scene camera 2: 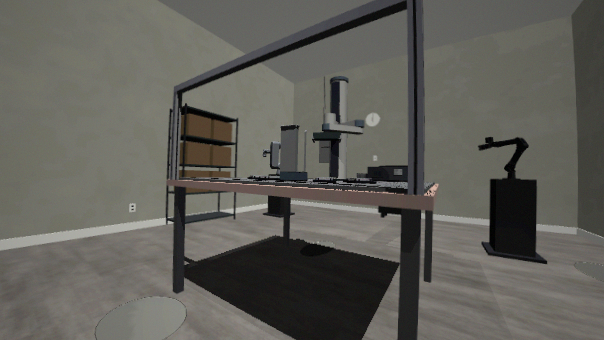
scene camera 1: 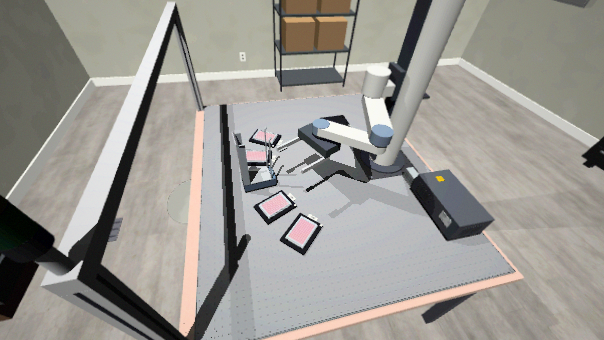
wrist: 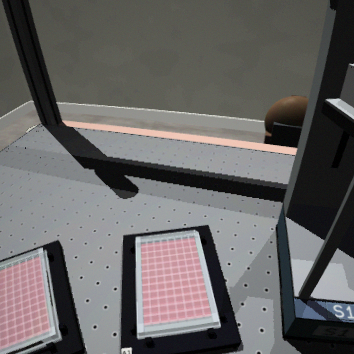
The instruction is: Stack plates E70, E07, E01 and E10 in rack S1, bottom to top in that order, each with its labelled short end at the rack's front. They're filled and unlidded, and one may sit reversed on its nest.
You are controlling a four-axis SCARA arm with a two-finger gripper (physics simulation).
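Frame: origin at the arm's base, x ahead, y left, z up, level; centimetres.
Seen in the pictures: gripper, fingertip midpoint: (scene camera 2: 326, 137) (scene camera 1: 289, 160) (wrist: 152, 100); arm's base at its link origin: (scene camera 1: 381, 159).
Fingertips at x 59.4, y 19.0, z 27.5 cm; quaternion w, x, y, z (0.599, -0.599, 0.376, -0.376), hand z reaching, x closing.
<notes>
Offsets run from my fingertips to a thing's top centre. "*": to the spot under its first point.
My gripper (scene camera 1: 289, 160) is open and empty, raised above the table right of rack S1; a fingertip shows at the wrist view's right edge. Rack S1 {dy -13.8, dx +12.7, dz +4.2 cm} (scene camera 1: 259, 185) (scene camera 2: 290, 152) (wrist: 287, 287) has a tall back panel and thin posts; its visible floor is bare. One pink-filled plate {dy +3.2, dx +6.9, dz -23.6 cm} (scene camera 1: 275, 205) (wrist: 172, 280) sits in a black nest beside the rack; no label shows on its near end in the wrist view. Another plate {dy +19.3, dx -1.9, dz -23.6 cm} (scene camera 1: 302, 231) (wrist: 22, 302) sits farther along, cut off at left. Two more plates, one {* dy -17.7, dx +7.2, dz -0.5 cm} (scene camera 1: 265, 136) and another {dy -31.9, dx +11.6, dz -23.6 cm} (scene camera 1: 257, 157), sit on nests beyond the rack. Plate names are unreadable.
A dark control box {* dy +26.1, dx -67.0, dz -14.8 cm} (scene camera 1: 452, 205) stands at the table's right edge. A black block {dy -50.5, dx -40.4, dz -19.2 cm} (scene camera 1: 337, 119) lies partly behind the gripper. A tall frame (scene camera 1: 120, 120) (scene camera 2: 415, 100) stands along the far-left table side. The arm's column (scene camera 1: 425, 75) rises at the right.
</notes>
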